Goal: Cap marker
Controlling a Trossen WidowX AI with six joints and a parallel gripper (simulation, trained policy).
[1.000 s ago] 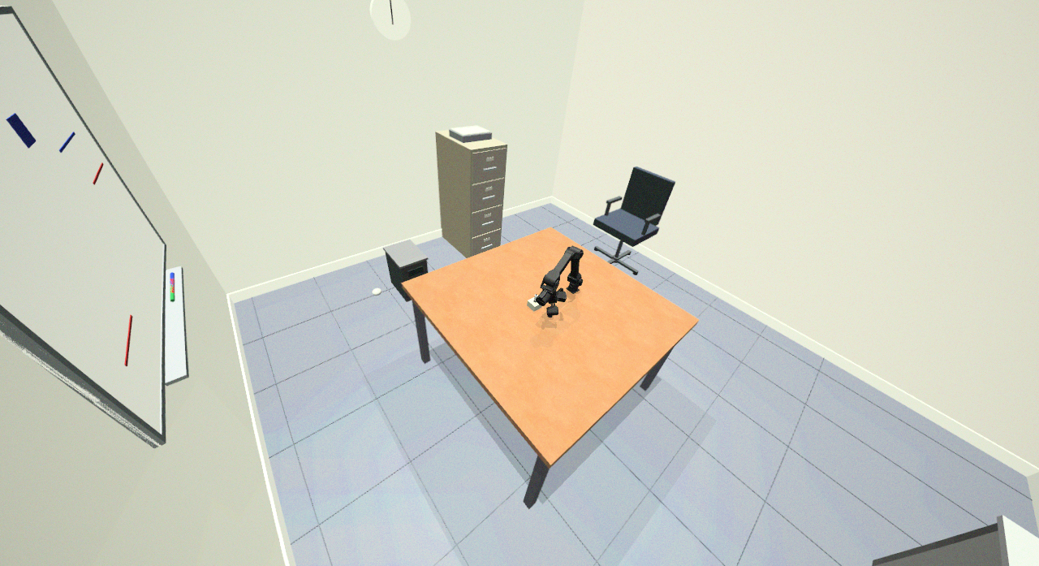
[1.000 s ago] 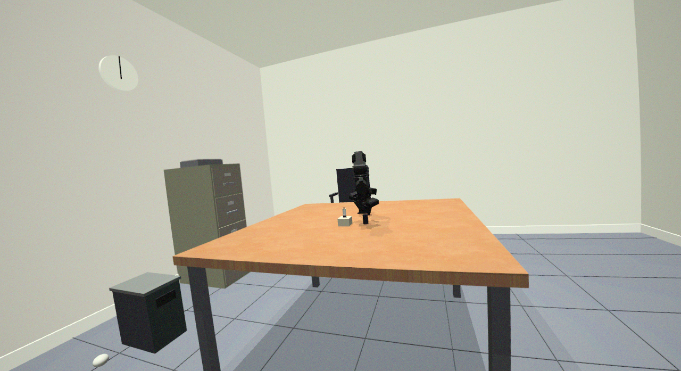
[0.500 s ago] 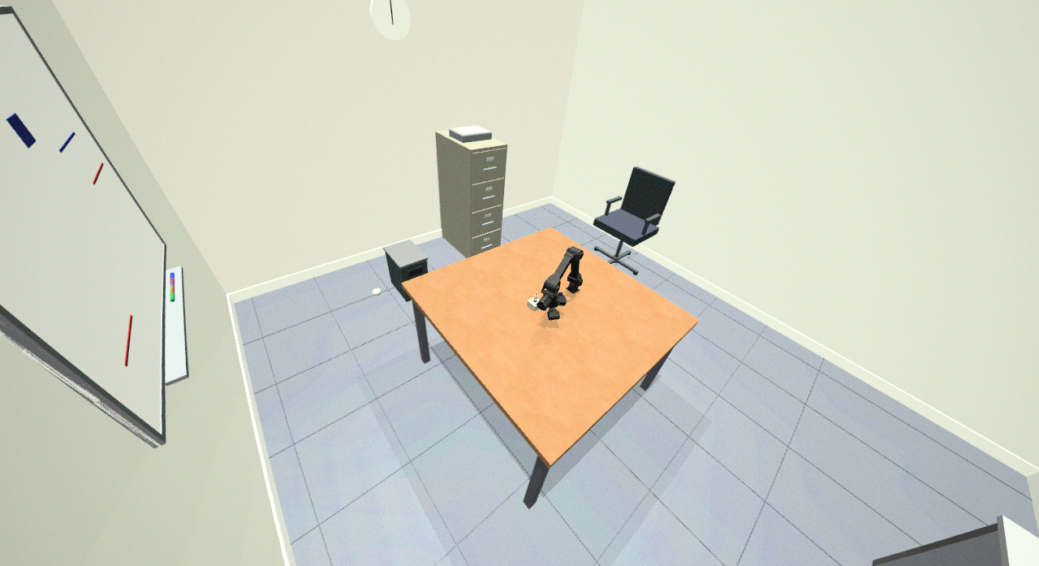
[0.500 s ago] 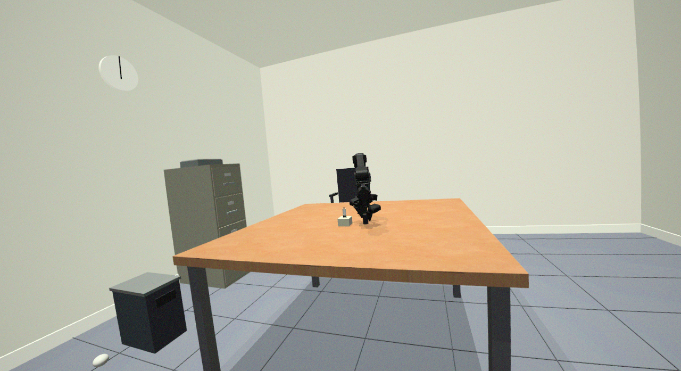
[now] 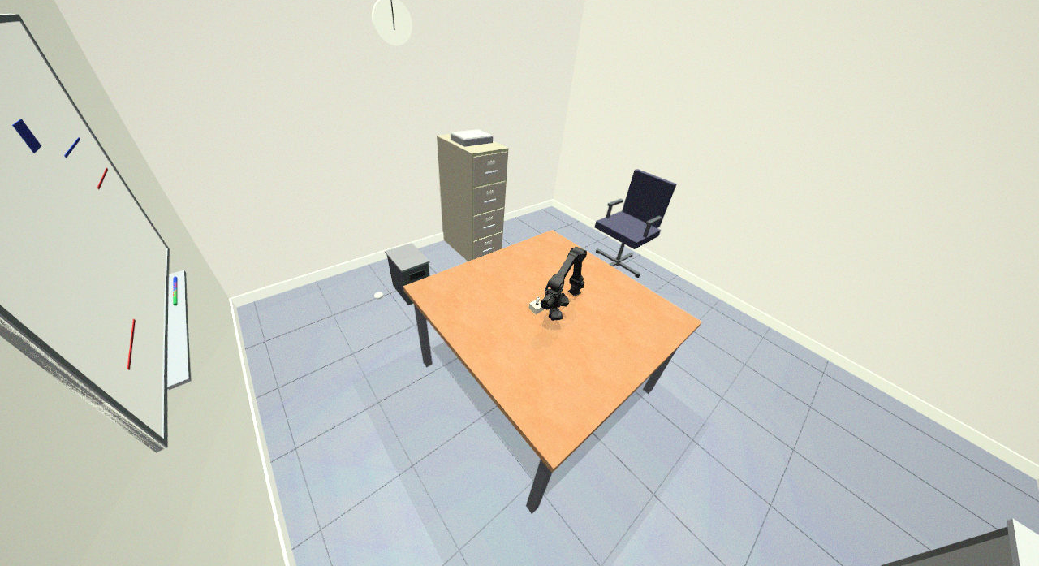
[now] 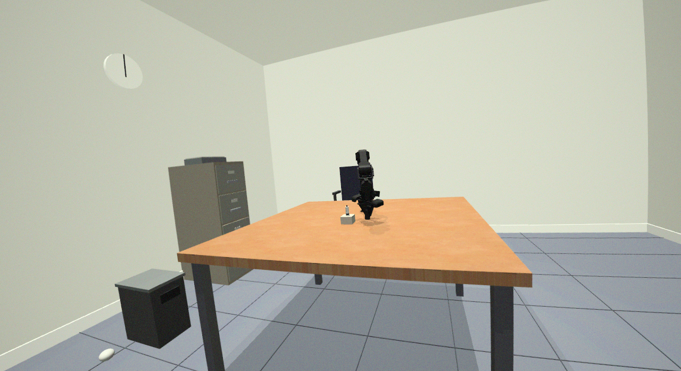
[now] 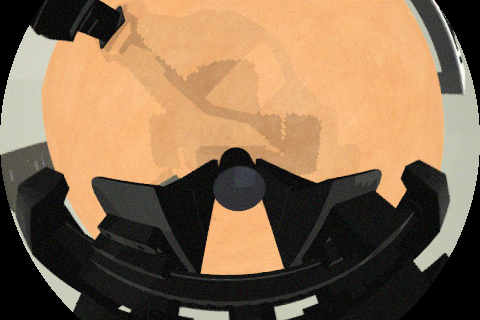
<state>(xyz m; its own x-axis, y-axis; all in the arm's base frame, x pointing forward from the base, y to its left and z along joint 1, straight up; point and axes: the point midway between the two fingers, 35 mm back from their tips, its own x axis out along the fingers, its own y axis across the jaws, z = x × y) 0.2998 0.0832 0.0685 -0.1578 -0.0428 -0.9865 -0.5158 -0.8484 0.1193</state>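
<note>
The holder block is 2 cm ahead of my gripper tip, 11 cm to the right of it and 1 cm below it. Round my gripper tip: black cap (1 cm above).
</note>
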